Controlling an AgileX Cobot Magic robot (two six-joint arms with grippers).
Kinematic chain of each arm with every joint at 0, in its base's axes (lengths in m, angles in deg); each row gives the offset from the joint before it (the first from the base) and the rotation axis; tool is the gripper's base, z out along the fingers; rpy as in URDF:
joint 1: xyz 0 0 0.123 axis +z
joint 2: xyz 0 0 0 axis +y
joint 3: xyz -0.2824 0 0.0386 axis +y
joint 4: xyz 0.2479 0 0.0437 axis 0.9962 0 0.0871
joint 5: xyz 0 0 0 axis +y
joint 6: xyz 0.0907 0 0.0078 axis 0.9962 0 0.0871
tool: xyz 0 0 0 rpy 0 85 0
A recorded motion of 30 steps. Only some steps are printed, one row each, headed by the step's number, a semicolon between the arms.
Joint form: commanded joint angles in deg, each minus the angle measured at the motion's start. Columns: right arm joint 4, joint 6, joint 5, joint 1, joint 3, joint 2; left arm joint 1, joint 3, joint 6, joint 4, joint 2, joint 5.
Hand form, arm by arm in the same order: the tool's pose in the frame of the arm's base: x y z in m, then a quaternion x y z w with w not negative. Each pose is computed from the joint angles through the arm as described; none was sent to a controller.
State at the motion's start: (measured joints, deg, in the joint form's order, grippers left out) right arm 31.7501 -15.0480 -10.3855 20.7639 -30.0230 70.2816; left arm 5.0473 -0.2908 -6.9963 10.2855 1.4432 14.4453
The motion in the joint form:
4: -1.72 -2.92 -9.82 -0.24 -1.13 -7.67; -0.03 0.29 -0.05 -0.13 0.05 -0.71
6: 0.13 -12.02 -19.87 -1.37 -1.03 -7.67; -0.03 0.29 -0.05 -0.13 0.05 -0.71
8: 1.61 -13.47 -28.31 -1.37 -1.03 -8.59; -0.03 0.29 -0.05 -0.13 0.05 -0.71
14: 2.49 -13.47 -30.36 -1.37 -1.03 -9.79; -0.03 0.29 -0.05 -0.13 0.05 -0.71
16: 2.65 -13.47 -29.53 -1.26 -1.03 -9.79; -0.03 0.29 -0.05 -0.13 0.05 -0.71
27: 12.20 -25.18 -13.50 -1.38 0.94 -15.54; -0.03 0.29 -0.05 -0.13 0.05 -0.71
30: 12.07 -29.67 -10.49 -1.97 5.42 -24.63; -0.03 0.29 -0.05 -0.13 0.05 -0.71
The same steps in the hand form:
4: 0.2183 0.0650 0.2856 -0.00975 0.75837 0.11000 0.64241; 0.0566 0.0088 0.1902 -0.02811 0.76559 0.05994 0.63991
6: 0.2214 0.0523 0.2986 -0.01754 0.70813 0.03130 0.70517; 0.0566 0.0088 0.1902 -0.02811 0.76559 0.05994 0.63991
8: 0.2182 0.0437 0.3132 0.01377 0.65824 0.00389 0.75267; 0.0566 0.0088 0.1902 -0.02811 0.76559 0.05994 0.63991
14: 0.2139 0.0399 0.3201 0.03003 0.64047 0.00221 0.76739; 0.0566 0.0088 0.1902 -0.02811 0.76559 0.05994 0.63991
16: 0.2141 0.0409 0.3189 0.02803 0.64565 0.00567 0.76309; 0.0566 0.0088 0.1902 -0.02811 0.76559 0.05994 0.63991
27: 0.1954 0.0417 0.3033 -0.01715 0.72430 0.02027 0.68897; 0.0566 0.0088 0.1902 -0.02811 0.76559 0.05994 0.63991
30: 0.1639 0.0321 0.3026 -0.04657 0.70954 0.00925 0.70307; 0.0566 0.0088 0.1902 -0.02811 0.76559 0.05994 0.63991

